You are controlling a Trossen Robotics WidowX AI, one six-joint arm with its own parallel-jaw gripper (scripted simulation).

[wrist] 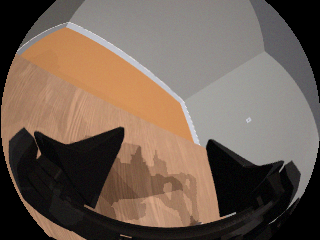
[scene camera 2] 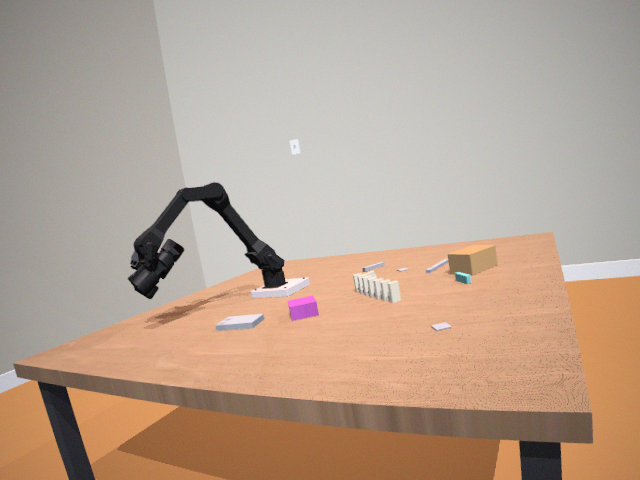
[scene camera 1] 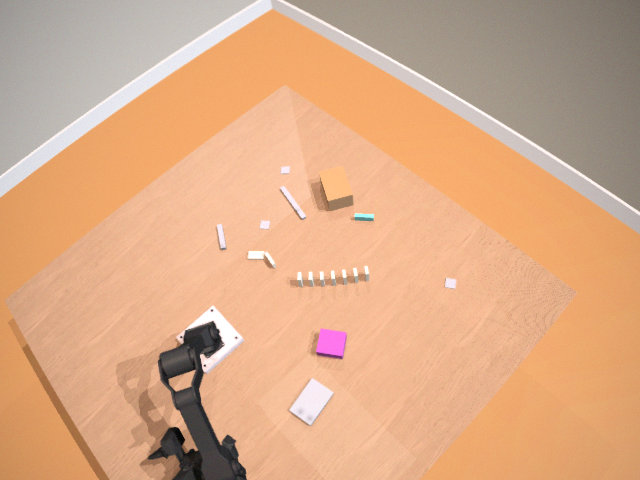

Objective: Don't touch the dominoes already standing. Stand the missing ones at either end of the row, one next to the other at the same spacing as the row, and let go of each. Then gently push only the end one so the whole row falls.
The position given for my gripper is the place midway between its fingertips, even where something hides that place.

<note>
My gripper [wrist: 167, 138] is open, with nothing in its grasp. Further things: an orange box [scene camera 2: 477, 258], a magenta block [scene camera 1: 331, 343] and a grey plate [scene camera 1: 315, 396].
The orange box shows as well in scene camera 1 [scene camera 1: 337, 190]. The wrist view does not show the orange box: it is out of frame. The wrist view misses the magenta block: it is out of frame.
</note>
